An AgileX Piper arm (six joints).
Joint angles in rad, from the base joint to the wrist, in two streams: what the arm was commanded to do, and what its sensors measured. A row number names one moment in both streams.
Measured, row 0:
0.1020, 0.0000, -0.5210, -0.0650, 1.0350, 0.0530
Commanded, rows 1 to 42:
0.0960, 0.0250, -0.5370, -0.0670, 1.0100, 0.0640
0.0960, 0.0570, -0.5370, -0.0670, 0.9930, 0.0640
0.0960, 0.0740, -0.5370, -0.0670, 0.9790, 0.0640
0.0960, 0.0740, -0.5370, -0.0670, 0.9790, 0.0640
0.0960, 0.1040, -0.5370, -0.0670, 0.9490, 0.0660
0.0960, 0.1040, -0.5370, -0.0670, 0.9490, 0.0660
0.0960, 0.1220, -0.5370, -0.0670, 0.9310, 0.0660
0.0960, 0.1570, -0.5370, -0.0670, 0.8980, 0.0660
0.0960, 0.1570, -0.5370, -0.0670, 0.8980, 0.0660
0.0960, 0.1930, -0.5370, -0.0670, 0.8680, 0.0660
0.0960, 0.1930, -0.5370, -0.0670, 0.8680, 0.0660
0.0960, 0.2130, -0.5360, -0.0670, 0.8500, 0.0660
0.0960, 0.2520, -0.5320, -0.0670, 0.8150, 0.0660
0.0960, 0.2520, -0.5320, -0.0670, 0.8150, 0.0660
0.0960, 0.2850, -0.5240, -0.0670, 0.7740, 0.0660
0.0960, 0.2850, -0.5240, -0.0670, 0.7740, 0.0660
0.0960, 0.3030, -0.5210, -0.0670, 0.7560, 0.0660
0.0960, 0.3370, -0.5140, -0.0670, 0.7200, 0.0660
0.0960, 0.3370, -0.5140, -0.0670, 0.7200, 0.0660
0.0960, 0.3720, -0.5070, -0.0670, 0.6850, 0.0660
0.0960, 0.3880, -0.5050, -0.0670, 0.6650, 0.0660
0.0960, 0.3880, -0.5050, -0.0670, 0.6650, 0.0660
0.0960, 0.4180, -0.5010, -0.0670, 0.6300, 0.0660
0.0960, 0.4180, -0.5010, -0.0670, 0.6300, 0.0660
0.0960, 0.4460, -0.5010, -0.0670, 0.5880, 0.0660
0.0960, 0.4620, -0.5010, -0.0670, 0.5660, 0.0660
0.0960, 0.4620, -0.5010, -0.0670, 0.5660, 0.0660
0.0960, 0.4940, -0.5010, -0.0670, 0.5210, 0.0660
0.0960, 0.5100, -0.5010, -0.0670, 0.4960, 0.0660
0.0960, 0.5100, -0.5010, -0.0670, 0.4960, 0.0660
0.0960, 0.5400, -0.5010, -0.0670, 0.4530, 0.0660
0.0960, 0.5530, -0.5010, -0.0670, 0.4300, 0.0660
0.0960, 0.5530, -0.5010, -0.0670, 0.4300, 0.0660
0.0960, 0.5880, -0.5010, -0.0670, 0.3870, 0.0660
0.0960, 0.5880, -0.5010, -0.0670, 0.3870, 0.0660
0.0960, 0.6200, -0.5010, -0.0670, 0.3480, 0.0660
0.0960, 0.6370, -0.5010, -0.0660, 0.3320, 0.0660
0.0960, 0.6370, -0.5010, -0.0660, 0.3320, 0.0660
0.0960, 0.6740, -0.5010, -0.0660, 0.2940, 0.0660
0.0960, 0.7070, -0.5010, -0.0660, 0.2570, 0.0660
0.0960, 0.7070, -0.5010, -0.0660, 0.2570, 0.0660
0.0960, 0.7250, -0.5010, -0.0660, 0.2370, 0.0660
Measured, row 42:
0.1020, 0.6870, -0.5050, -0.0620, 0.3050, 0.0570
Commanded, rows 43 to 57:
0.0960, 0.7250, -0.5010, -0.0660, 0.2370, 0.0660
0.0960, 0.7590, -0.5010, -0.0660, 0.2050, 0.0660
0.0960, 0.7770, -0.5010, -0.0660, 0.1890, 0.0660
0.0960, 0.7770, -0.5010, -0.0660, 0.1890, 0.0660
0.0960, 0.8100, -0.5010, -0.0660, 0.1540, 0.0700
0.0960, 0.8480, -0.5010, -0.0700, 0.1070, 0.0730
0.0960, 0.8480, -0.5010, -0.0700, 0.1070, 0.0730
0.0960, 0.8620, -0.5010, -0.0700, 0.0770, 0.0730
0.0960, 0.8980, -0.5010, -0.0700, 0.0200, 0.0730
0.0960, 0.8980, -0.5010, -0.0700, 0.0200, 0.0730
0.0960, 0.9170, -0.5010, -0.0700, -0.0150, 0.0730
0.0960, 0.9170, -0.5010, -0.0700, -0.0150, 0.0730
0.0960, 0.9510, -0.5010, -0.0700, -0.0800, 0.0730
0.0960, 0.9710, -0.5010, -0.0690, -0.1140, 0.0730
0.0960, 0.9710, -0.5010, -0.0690, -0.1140, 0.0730
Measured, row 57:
0.1020, 0.9480, -0.5050, -0.0620, -0.0440, 0.0600
